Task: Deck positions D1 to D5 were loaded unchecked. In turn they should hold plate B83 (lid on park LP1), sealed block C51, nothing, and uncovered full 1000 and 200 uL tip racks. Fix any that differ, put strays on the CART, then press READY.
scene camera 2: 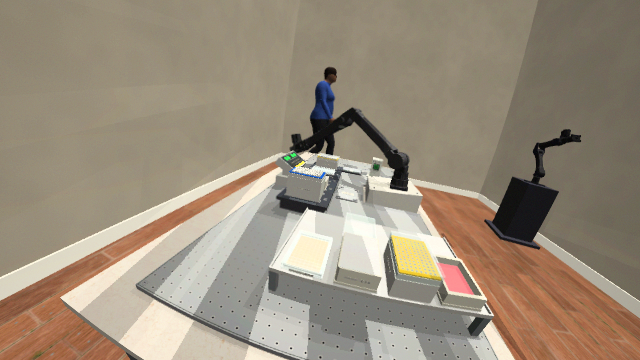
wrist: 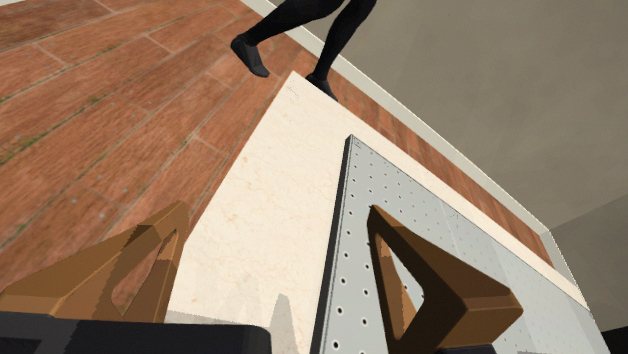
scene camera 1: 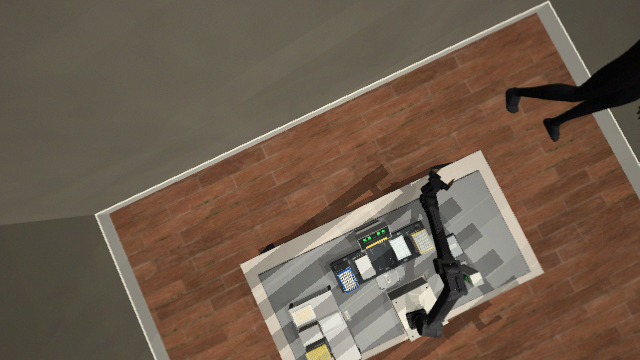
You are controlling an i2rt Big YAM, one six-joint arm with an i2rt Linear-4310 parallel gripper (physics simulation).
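Frame: origin at the arm's base, x back, y right, z up, level; millimetres.
Where they show: gripper, fingertip midpoint: [wrist: 279, 212] [scene camera 1: 447, 173]; arm's base, origin of the base link: [scene camera 2: 398, 187] [scene camera 1: 417, 318].
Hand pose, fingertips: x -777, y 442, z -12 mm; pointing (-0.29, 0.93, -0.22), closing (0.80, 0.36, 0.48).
Observation:
Things, the pixels of their top centre, and the offset from my fingertips. "pt": a spot on its surface instead.
- blue-rimmed tip rack, middle of its top: [scene camera 2: 308, 170] [scene camera 1: 348, 280] dx +421, dy -779, dz +82 mm
- white-topped item, middle of its top: [scene camera 1: 365, 267] dx +401, dy -657, dz +27 mm
- pale plate-like item, middle of its top: [scene camera 2: 323, 169] [scene camera 1: 400, 248] dx +359, dy -412, dz -1 mm
- yellowish rack, middle of its top: [scene camera 2: 328, 155] [scene camera 1: 423, 241] dx +339, dy -290, dz +55 mm
- panel, surface spot: [scene camera 2: 292, 159] [scene camera 1: 372, 238] pt dx +241, dy -573, dz +55 mm
- pale-yellow plate, middle of its top: [scene camera 2: 309, 248] [scene camera 1: 303, 315] dx +582, dy -1096, dz +10 mm
- grey block, middle of its top: [scene camera 2: 360, 251] [scene camera 1: 310, 335] dx +688, dy -1078, dz +35 mm
- yellow tip rack, middle of its top: [scene camera 2: 415, 251] [scene camera 1: 318, 356] dx +795, dy -1061, dz +64 mm
- red-lined tray, middle of its top: [scene camera 2: 455, 274] dx +901, dy -1043, dz +25 mm
- clear holder, middle of its top: [scene camera 2: 348, 192] [scene camera 1: 387, 279] dx +543, dy -531, dz -53 mm
My gripper [scene camera 1: 444, 175] [wrist: 279, 212] is open and empty, high over the table's far edge, beyond the deck. On the black deck a blue-rimmed tip rack [scene camera 1: 347, 280] [scene camera 2: 307, 173] stands at one end. Beside it is a white-topped item [scene camera 1: 364, 266], then a bare black position [scene camera 1: 382, 258], a pale plate-like item [scene camera 1: 400, 247] and a yellowish rack [scene camera 1: 422, 241] at the other end. A panel [scene camera 1: 374, 237] [scene camera 2: 292, 159] with green lights and a yellow strip stands behind the deck. Labels are too small to read.
A raised white stand [scene camera 1: 336, 320] [scene camera 2: 317, 221] holds a pale-yellow plate [scene camera 1: 302, 315] [scene camera 2: 308, 252], a grey block [scene camera 2: 359, 260], a yellow tip rack [scene camera 1: 318, 352] [scene camera 2: 414, 256] and a red-lined tray [scene camera 2: 457, 279]. A clear holder [scene camera 1: 389, 279] lies before the deck. A person [scene camera 2: 324, 102] stands beyond the table.

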